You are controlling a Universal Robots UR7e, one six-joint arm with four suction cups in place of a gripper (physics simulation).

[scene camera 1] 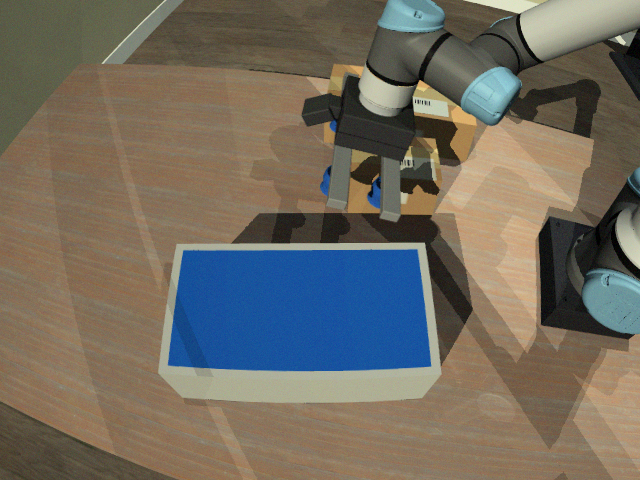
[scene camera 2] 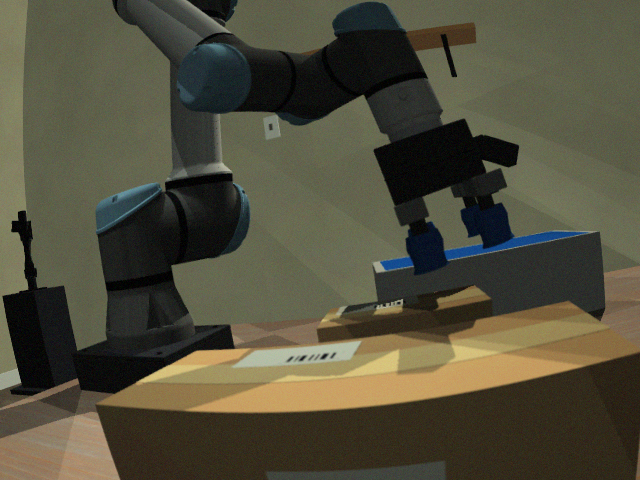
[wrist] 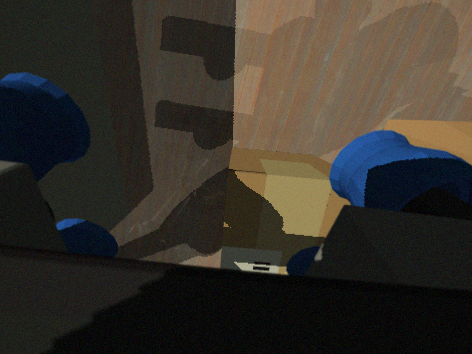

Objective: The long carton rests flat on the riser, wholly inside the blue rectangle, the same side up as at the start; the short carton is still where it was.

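Places are measured from the arm's base along level axes (x ahead, y left, z up), in metres.
Pixels of known places: end effector, tool point: [scene camera 1: 358,160] [scene camera 2: 460,247] [wrist: 209,210]; arm's base, origin of the base link: [scene camera 2: 150,338].
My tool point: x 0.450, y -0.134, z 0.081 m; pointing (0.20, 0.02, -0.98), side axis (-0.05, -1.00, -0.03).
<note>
Ahead of a thing's pixels: the offset from my tool point to its top centre.
The long carton @[0.092 m back, 0.250 m right, 0.040 m down] [scene camera 1: 431,107] [scene camera 2: 310,397] [wrist: 430,131] lies flat on the table at the back, labelled face up, partly hidden by the arm in scene camera 1. The short carton @[0.067 m back, 0.059 m right, 0.040 m down] [scene camera 1: 361,204] [scene camera 2: 361,330] [wrist: 295,195] lies flat between it and the riser @[0.072 m ahead, 0.244 m left, 0.024 m down] [scene camera 1: 299,384] [scene camera 2: 542,279]. The blue rectangle @[0.072 m ahead, 0.244 m left, 0.024 m down] [scene camera 1: 305,310] [scene camera 2: 558,237] on the riser's top bears no carton. My suction gripper [scene camera 1: 354,165] [scene camera 2: 461,242] [wrist: 215,195] is tilted and open, with nothing on its blue cups. In scene camera 2 the cups show in the air, higher than both carton tops.
The arm's dark base block [scene camera 1: 558,273] [scene camera 2: 149,356] stands on the table to the right in scene camera 1. A dark pedestal [scene camera 2: 51,335] stands beyond it at the left in scene camera 2. The riser's raised edges face the short carton.
</note>
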